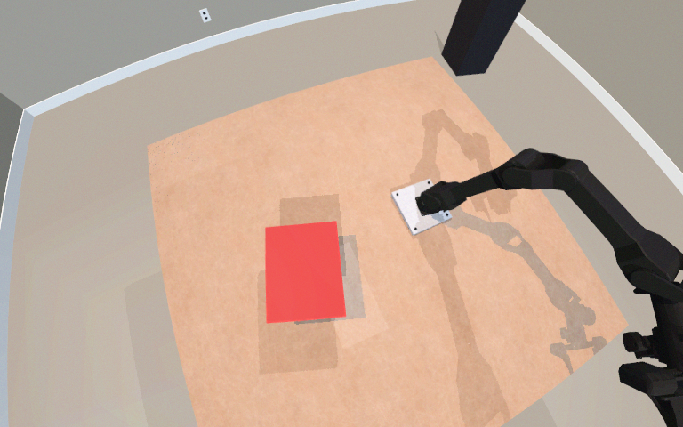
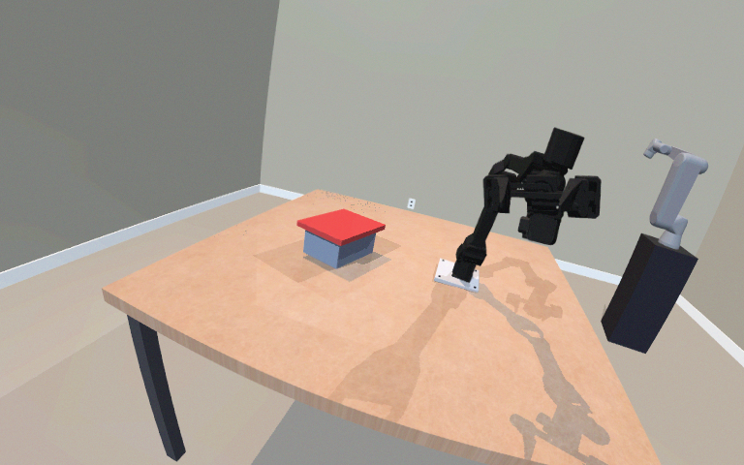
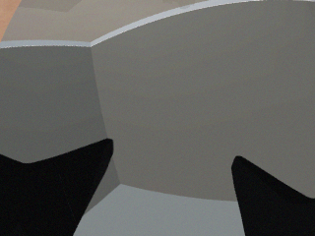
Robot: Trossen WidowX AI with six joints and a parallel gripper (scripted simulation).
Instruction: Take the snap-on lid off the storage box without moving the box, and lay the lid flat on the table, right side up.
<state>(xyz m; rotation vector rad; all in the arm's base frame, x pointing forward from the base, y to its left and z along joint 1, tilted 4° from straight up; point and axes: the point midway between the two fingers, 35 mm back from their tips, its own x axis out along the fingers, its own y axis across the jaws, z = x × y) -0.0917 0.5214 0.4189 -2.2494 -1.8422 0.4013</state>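
Now: gripper tip 520 mm short of the red lid, 450 mm to the left of it and 300 mm above it. The rest, counted from my gripper tip: blue-grey storage box (520 mm ahead, 450 mm to the right, 350 mm below).
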